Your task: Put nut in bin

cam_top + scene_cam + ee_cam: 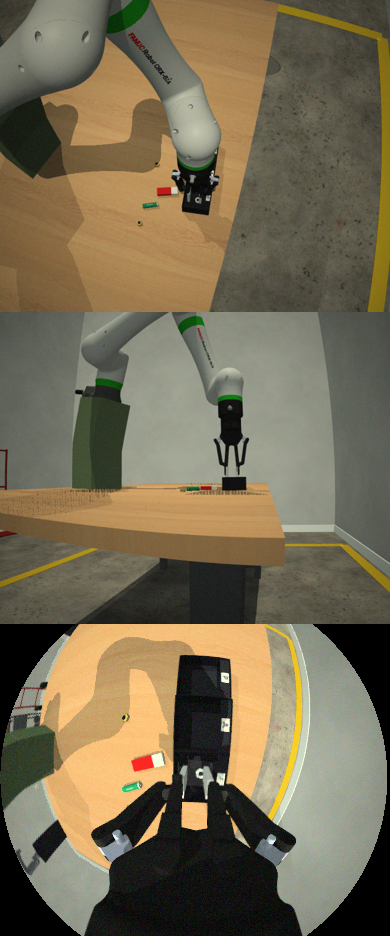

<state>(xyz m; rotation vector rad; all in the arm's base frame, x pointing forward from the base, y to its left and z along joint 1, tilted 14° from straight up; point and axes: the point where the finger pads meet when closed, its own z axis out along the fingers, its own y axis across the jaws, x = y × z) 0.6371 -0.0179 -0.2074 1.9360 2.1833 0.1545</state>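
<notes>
My gripper is now 4 cm above the grey nut and 1 cm short of it. Round my hand: green battery (13 cm behind, 6 cm to the right, 4 cm below).
</notes>
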